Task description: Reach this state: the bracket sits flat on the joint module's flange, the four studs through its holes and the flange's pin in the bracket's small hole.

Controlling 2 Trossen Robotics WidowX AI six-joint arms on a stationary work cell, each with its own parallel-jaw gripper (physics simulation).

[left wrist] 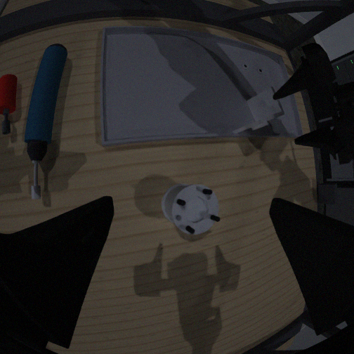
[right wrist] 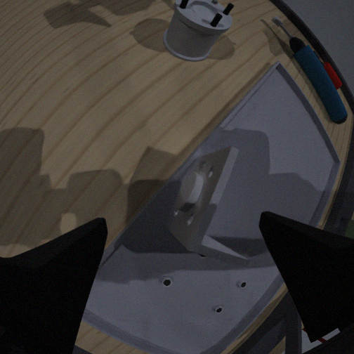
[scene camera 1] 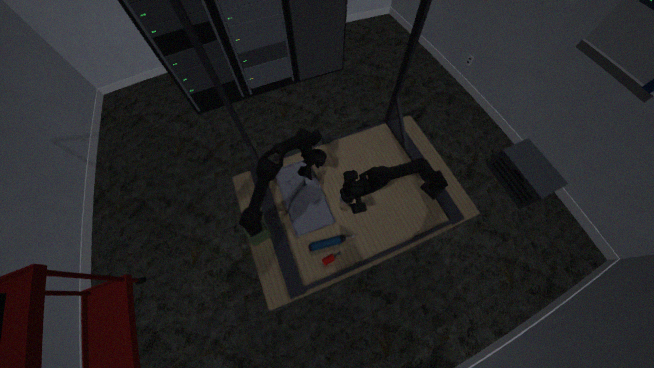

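Seen in the pictures: right gripper, between the fingertips: point(scene camera 1: 314, 173); left arm's base, origin of its link: point(scene camera 1: 433, 186); right arm's base, origin of its link: point(scene camera 1: 254, 228).
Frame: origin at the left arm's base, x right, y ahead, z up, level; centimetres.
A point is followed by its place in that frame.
Note:
The grey L-shaped bracket point(left wrist: 266, 107) point(right wrist: 223, 175) stands in the tray point(scene camera 1: 314, 220) @(z -2.3, x 28.8, y 63.1 cm) point(left wrist: 104, 85), its plate with the large round hole raised and its other leg low against the tray floor. The joint module point(left wrist: 195, 210) point(right wrist: 190, 40) stands upright on the table, black studs pointing up from its flange, apart from the bracket. My right gripper point(scene camera 1: 310, 172) @(z 5.2, x 47.1, y 47.7 cm) point(left wrist: 285, 120) point(right wrist: 185, 224) is open and empty above the bracket, which shows between its fingers in the right wrist view. My left gripper point(scene camera 1: 350, 192) @(z 15.2, x 24.3, y 46.5 cm) point(left wrist: 195, 206) is open and empty above the module, which it hides in the scene view.
A blue driver point(scene camera 1: 326, 243) @(z 1.3, x 14.9, y 66.4 cm) point(left wrist: 46, 95) point(right wrist: 320, 82) and a smaller red-handled tool point(scene camera 1: 328, 259) @(z 0.6, x 8.5, y 70.5 cm) point(left wrist: 7, 94) point(right wrist: 332, 75) lie beside the tray. Dark frame posts rise at the table's sides. The tray has a low raised rim.

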